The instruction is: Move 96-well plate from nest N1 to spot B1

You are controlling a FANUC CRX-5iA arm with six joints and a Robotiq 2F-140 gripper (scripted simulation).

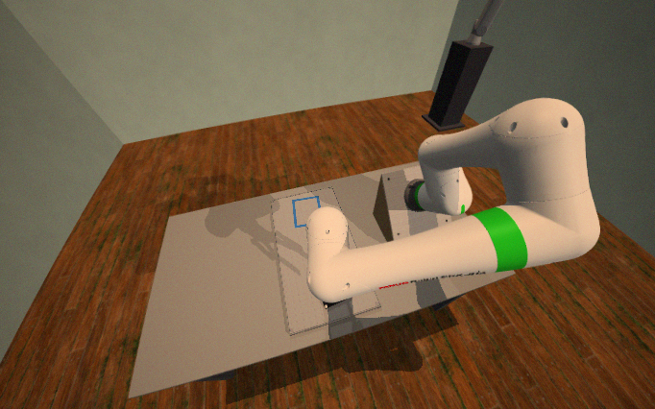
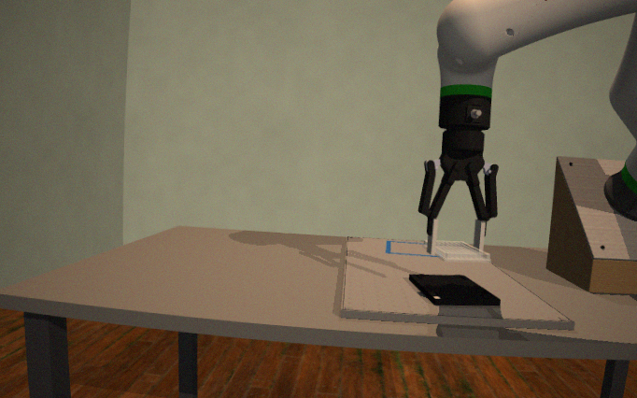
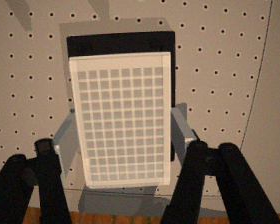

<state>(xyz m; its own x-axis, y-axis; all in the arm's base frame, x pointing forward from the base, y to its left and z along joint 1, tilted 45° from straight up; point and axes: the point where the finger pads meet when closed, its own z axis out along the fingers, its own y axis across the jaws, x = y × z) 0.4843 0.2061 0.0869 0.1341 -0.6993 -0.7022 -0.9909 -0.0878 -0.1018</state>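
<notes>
Now: the black plate nest N1 9 cm below my hand. Round my hand: white 96-well plate 2 cm below.
</notes>
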